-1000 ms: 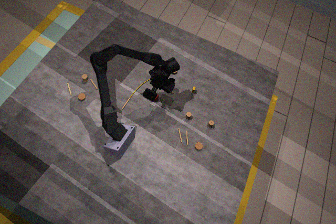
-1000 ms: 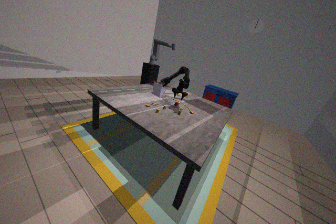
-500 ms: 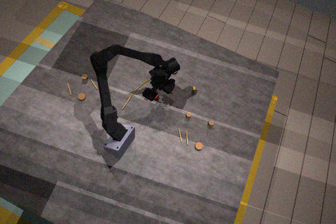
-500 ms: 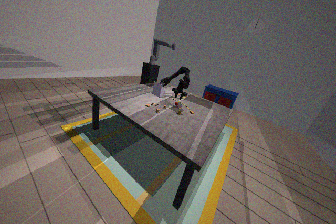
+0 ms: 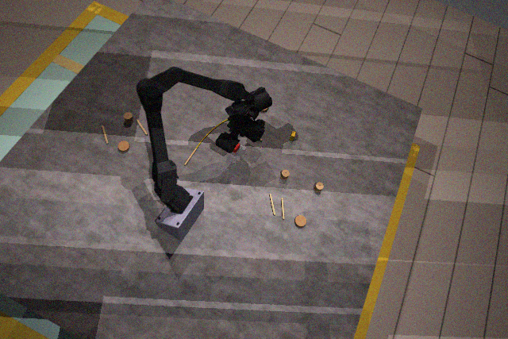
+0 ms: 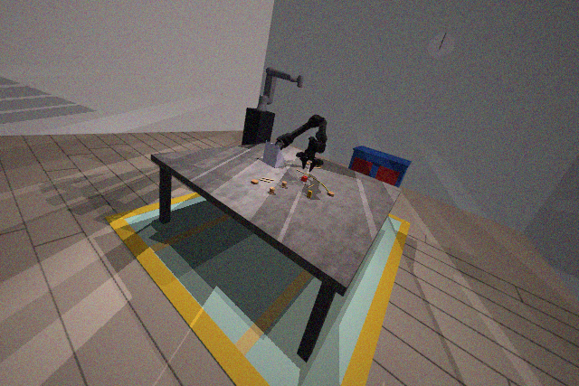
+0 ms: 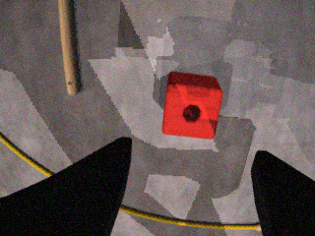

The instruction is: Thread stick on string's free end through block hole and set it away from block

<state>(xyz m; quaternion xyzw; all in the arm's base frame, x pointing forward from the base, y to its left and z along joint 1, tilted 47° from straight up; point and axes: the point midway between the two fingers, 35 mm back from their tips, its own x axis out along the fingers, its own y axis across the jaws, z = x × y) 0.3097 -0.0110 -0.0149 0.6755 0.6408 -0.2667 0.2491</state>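
The red block is 60 mm below my gripper tip. Also, from my gripper tip: round wooden block 10 mm behind, 210 mm to the right, 60 mm below; then yellow block 150 mm ahead, 160 mm to the right, 60 mm below; then round wooden button 210 mm ahead, 70 mm below.
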